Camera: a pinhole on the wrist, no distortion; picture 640 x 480 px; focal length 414.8 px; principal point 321.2 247.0 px. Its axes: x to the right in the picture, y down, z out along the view. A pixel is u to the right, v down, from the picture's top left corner.
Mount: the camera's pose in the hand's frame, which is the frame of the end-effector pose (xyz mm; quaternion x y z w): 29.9 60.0 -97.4 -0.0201 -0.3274 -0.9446 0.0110
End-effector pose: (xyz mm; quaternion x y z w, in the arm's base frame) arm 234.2 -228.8 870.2 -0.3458 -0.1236 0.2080 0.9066
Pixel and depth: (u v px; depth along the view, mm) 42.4 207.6 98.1
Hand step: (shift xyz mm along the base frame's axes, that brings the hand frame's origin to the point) 60.2 115.5 -100.6
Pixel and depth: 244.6 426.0 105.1
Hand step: 17.1 92.5 -47.5
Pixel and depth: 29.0 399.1 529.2
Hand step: 151.1 599.5 180.1
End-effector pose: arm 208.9 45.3 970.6 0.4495 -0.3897 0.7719 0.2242
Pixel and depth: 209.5 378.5 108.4
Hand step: -97.4 -66.1 17.3
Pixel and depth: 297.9 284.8 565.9
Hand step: -101.9 -523.7 32.4
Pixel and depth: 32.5 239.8 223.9
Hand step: -200.8 -177.0 106.1
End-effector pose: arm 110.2 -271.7 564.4 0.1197 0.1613 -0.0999 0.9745
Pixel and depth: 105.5 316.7 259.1
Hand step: 241.9 117.3 95.3
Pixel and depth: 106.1 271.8 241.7
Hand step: 225.5 138.7 72.7
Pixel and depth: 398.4 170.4 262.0
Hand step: 72.5 227.7 130.5
